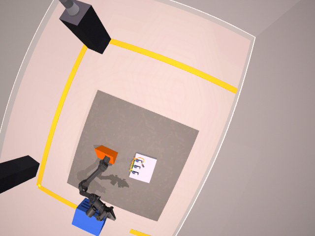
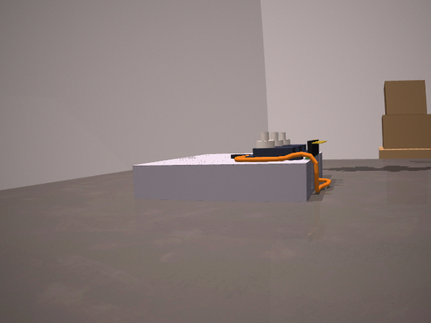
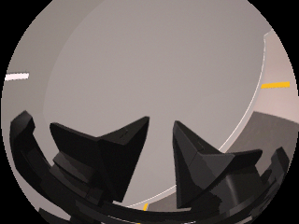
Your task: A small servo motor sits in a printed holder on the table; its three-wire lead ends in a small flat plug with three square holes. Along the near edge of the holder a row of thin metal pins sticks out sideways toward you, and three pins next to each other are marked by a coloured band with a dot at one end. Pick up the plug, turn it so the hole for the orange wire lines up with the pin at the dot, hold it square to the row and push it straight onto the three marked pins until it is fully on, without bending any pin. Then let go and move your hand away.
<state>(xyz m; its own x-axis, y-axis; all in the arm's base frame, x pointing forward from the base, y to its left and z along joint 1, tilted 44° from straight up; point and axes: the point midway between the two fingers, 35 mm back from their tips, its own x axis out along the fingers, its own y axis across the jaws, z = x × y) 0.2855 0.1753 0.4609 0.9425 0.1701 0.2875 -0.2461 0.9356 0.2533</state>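
The yellow band is 47 cm below my gripper tip, 19 cm to the left of it and 6 cm behind it. Round my gripper tip: printed holder: 52 cm below, 25 cm to the left, 9 cm ahead.
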